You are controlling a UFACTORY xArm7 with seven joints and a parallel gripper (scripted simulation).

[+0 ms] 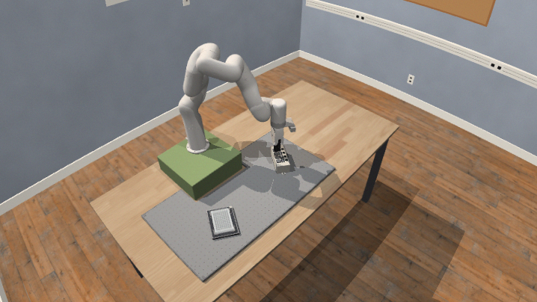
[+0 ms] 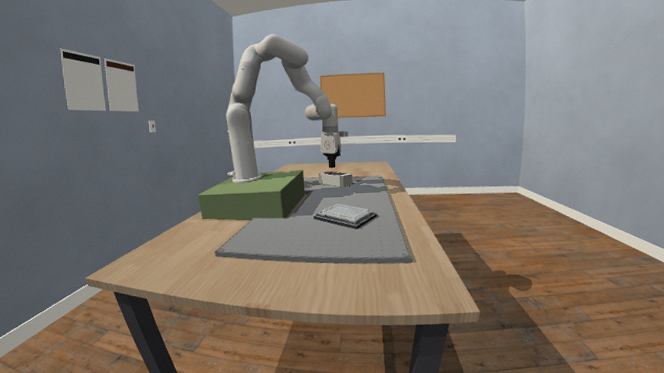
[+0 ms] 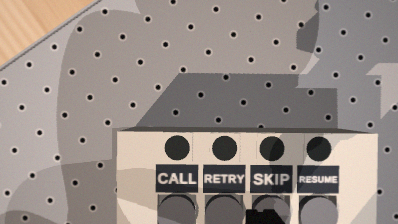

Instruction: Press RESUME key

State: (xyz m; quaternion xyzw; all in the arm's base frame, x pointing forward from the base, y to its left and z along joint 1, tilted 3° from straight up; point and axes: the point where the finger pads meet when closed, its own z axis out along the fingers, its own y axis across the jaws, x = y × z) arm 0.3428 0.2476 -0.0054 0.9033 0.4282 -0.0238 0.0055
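The operator panel lies 7 cm below my hand.
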